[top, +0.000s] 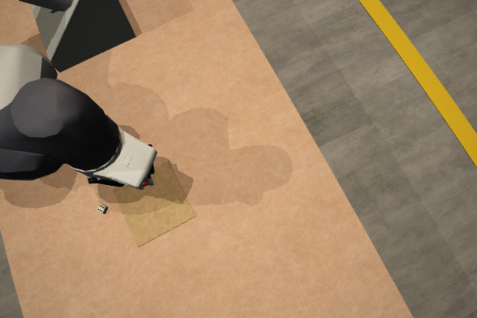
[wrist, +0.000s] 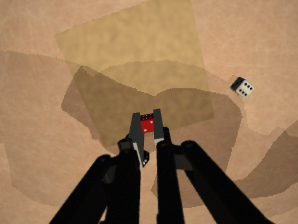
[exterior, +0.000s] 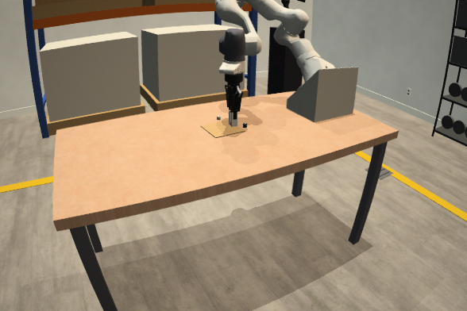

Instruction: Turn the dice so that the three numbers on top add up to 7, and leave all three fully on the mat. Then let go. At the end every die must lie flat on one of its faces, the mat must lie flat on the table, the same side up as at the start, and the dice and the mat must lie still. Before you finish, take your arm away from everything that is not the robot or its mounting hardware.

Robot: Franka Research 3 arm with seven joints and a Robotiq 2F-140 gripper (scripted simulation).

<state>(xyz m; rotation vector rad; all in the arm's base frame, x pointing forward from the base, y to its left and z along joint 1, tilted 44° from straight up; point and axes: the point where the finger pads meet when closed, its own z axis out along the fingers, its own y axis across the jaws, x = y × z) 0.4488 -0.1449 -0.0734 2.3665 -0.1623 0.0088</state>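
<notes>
The red die lies 30 mm below my hand. The rest, counted from my hand: black die 50 mm behind, 20 mm to the left, 30 mm below; tan mat 50 mm ahead, 10 mm to the right, 40 mm below; white die 10 mm ahead, 110 mm to the right, 30 mm below.
</notes>
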